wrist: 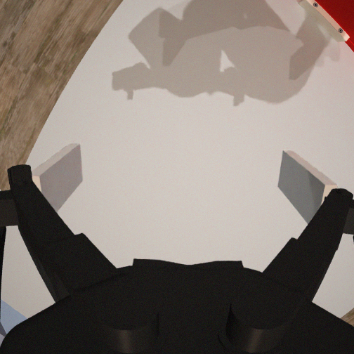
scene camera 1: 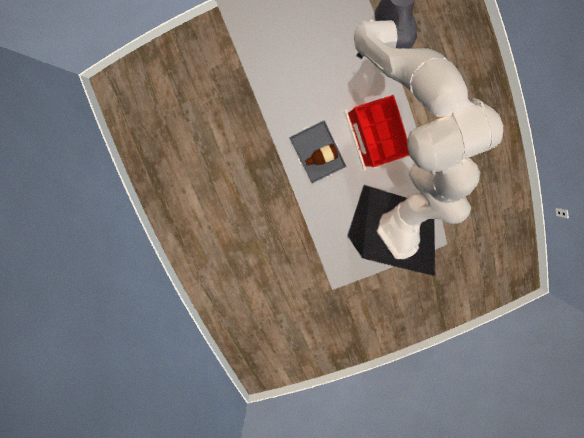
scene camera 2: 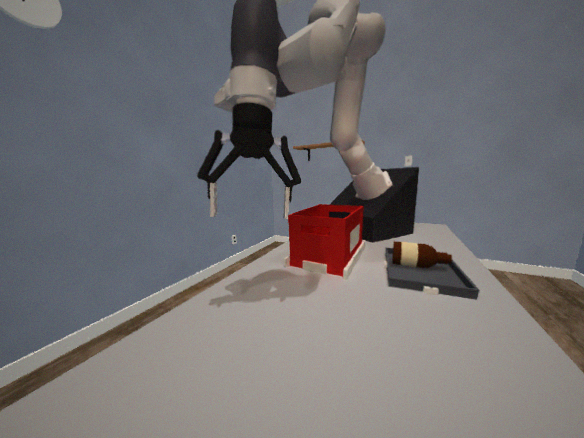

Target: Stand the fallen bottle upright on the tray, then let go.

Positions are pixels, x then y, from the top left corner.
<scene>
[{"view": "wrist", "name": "my gripper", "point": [181,164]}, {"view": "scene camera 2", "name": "my gripper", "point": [250,216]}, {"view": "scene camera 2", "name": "brown bottle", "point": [409,254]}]
</scene>
